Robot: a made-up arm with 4 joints.
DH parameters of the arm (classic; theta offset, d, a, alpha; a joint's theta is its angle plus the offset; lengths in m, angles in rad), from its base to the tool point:
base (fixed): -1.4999 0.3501 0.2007 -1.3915
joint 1: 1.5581 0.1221 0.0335 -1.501
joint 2: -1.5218 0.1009 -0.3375 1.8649
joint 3: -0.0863 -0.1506 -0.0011 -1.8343
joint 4: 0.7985 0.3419 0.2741 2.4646
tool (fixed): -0.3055 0.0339 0 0
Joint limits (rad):
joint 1: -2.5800..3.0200
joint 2: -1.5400..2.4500
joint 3: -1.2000..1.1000
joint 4: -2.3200..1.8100
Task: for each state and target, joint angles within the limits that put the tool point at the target. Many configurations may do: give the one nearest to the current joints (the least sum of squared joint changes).
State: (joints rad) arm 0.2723 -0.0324 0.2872 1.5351
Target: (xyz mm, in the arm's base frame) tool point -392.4 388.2 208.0
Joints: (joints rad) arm 0.5689 -0.0572 0.1926 1.5481
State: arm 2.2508 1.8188 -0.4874 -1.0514
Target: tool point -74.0 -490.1 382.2
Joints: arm 2.7101 2.1201 -0.5386 -0.4783
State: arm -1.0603 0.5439 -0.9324 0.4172
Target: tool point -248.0 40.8 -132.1
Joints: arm -0.8070 0.8045 -0.3823 0.9725
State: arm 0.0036 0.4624 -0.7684 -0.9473
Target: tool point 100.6 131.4 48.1
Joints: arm -0.1080 0.3366 -0.2851 -0.3802
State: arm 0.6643 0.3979 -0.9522 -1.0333
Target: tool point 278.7 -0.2 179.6
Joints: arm 0.4445 -0.2748 -0.9804 -0.6842
